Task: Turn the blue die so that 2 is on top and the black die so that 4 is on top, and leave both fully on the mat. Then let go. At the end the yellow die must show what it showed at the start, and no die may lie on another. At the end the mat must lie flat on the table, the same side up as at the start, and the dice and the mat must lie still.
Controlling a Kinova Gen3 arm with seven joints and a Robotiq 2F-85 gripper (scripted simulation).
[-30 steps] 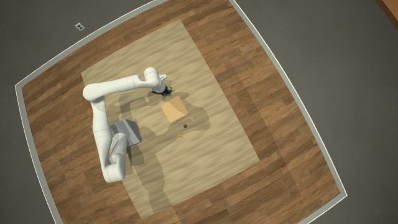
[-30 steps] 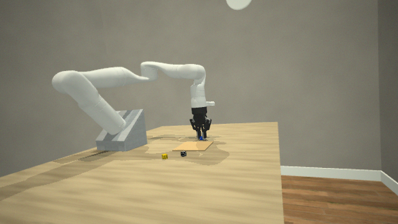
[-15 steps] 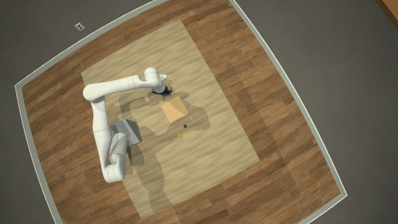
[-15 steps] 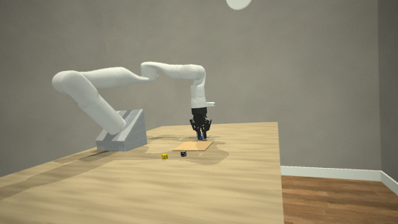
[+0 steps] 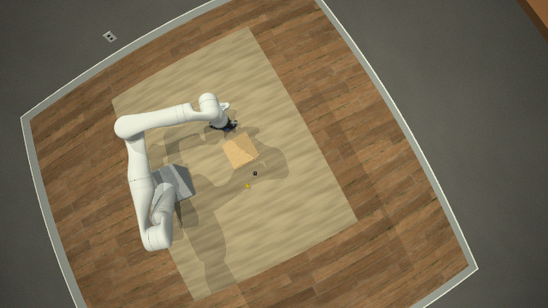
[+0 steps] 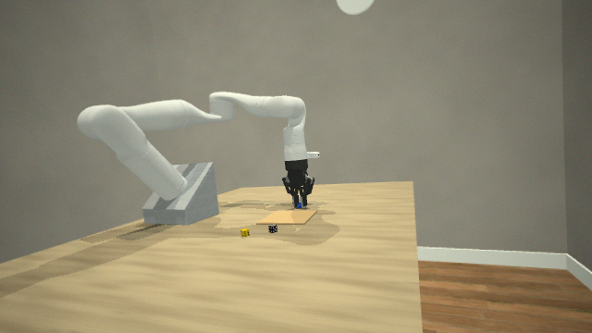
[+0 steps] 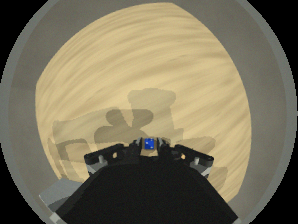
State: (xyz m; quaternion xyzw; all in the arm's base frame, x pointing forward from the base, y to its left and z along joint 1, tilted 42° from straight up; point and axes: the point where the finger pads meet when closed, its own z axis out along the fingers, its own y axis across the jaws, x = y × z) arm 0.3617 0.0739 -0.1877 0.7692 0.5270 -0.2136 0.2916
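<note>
Now: the blue die 1 cm below my hand. Round my hand: black die (26 cm to the right, 4 cm ahead, 1 cm below); tan mat (13 cm to the right, 2 cm below, 2 cm ahead); yellow die (30 cm to the right, 1 cm below, 1 cm behind).
</note>
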